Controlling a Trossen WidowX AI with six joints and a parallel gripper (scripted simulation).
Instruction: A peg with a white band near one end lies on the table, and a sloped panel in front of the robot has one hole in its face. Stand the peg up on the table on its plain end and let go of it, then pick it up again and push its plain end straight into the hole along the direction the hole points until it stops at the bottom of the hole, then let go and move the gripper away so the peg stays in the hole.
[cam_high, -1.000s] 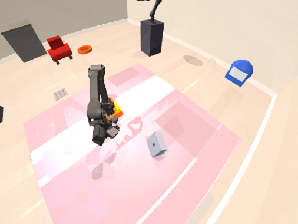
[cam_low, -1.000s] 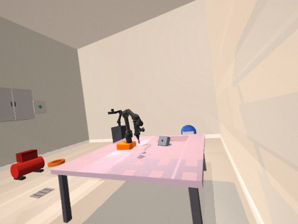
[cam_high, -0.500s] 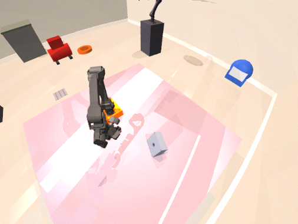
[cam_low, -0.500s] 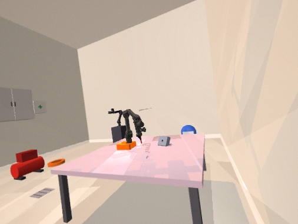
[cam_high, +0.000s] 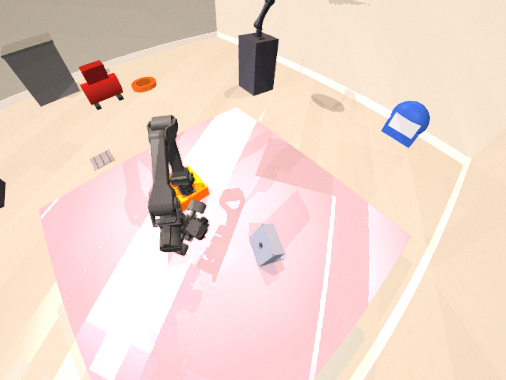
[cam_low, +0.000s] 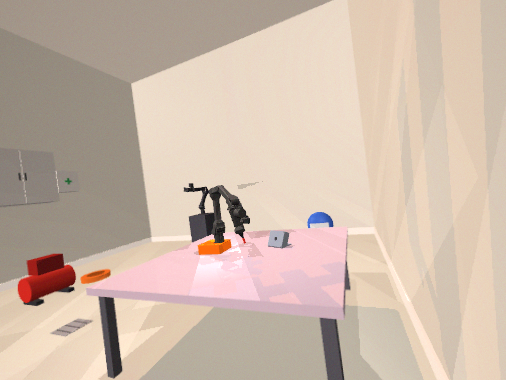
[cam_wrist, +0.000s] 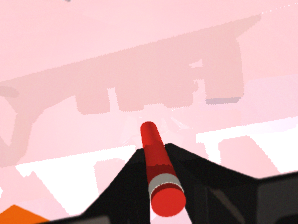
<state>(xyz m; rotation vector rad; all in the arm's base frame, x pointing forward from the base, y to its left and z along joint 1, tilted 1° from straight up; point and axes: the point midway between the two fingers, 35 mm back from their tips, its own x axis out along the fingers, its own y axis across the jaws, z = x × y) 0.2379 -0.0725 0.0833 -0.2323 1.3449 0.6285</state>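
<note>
Right now the sloped panel is 19 cm to the left of my gripper tip, 16 cm ahead of it and 6 cm below it. Also, from my gripper tip: peg: 2 cm above.
</note>
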